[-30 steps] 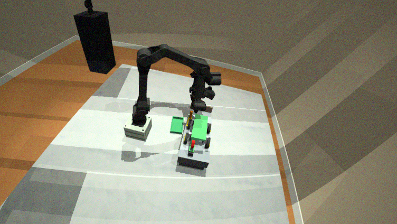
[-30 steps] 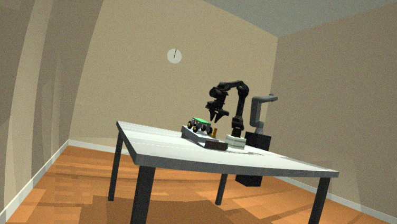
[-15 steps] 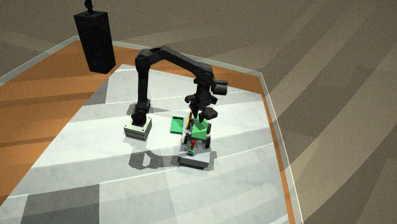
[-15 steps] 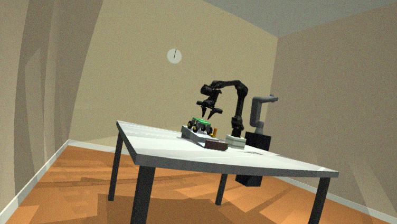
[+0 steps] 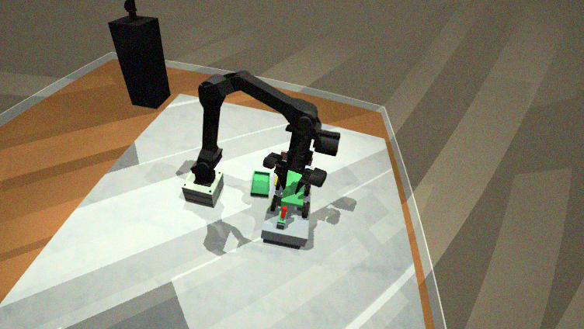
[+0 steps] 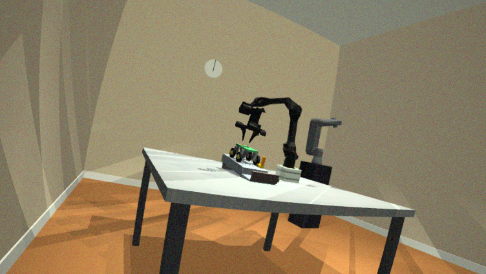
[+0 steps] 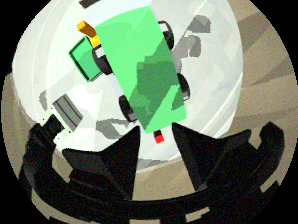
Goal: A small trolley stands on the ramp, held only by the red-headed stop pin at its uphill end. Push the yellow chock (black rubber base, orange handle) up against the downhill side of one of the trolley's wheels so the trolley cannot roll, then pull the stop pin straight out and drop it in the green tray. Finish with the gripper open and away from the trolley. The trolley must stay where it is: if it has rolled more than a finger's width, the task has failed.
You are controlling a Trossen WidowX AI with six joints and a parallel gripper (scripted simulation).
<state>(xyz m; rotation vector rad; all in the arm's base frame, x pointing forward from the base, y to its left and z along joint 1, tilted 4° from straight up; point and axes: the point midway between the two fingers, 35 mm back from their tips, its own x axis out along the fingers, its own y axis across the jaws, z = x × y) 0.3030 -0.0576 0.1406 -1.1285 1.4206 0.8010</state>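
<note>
The red-headed stop pin is 1 cm behind my gripper tip, 6 cm to the right of it and 6 cm below it. The rest, counted from my gripper tip: green-topped trolley (2 cm ahead, 5 cm to the left, 7 cm below); then yellow chock (4 cm behind, 15 cm to the left, 10 cm below); then dark brown block (2 cm ahead, 32 cm to the left, 16 cm below).
</note>
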